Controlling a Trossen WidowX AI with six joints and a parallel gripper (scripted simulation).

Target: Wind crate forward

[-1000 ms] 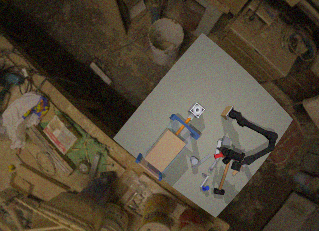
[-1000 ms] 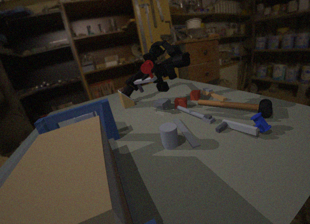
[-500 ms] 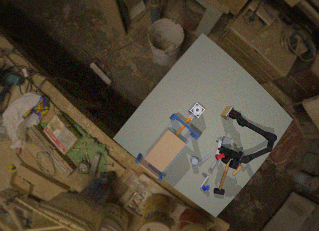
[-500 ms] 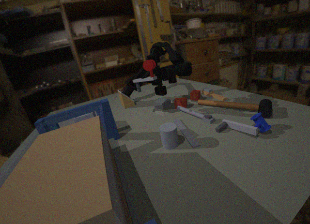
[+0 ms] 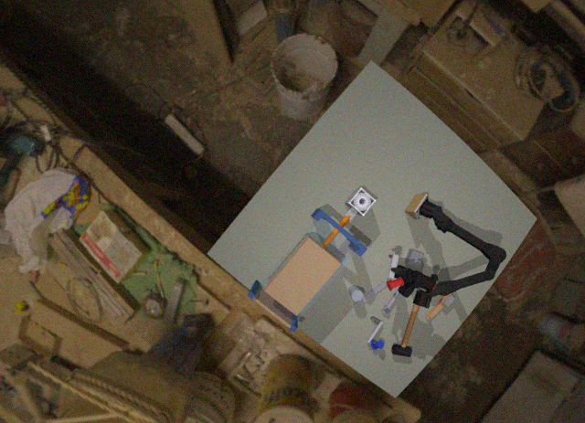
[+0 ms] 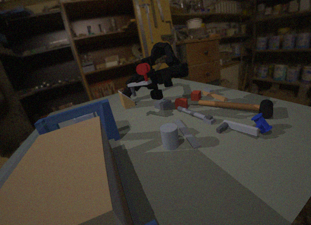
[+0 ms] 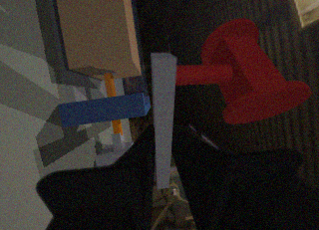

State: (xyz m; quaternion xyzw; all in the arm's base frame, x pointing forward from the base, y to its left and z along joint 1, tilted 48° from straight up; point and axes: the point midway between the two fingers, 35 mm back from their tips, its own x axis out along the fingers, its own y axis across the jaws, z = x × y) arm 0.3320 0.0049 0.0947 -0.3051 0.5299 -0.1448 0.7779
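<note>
Right now the red knob is 40 mm above my gripper tip, 30 mm to the left of it and 30 mm ahead of it. The rest, counted from my gripper tip: blue steel frame 250 mm to the right, 80 mm below, 40 mm ahead; then red-knobbed handle 20 mm to the left, 10 mm above; then grey block 170 mm below, 140 mm to the left, 140 mm behind.
</note>
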